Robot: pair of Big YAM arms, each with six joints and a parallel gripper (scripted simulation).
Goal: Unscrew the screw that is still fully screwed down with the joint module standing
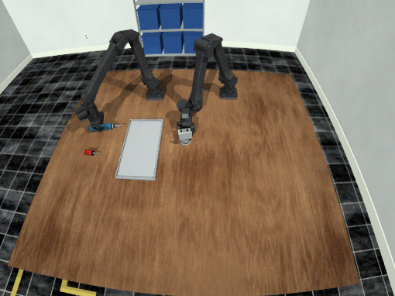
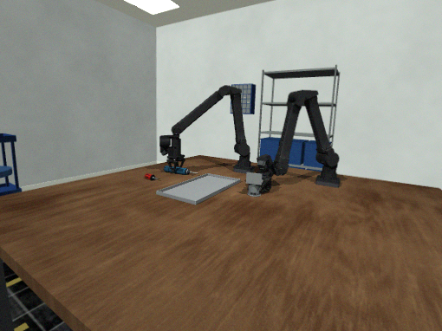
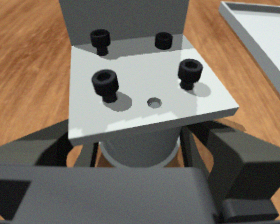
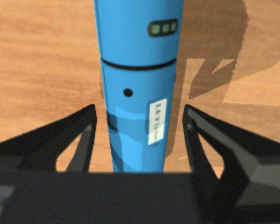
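Right now my left hand is 5 cm below the grey bracket. The rest, counted from my left hand: screw 5 cm above, 2 cm behind, 1 cm to the left; then flat grey tray 26 cm to the right, 5 cm ahead, 2 cm below; then small red-handled tool 56 cm to the right, 9 cm ahead, 1 cm below.
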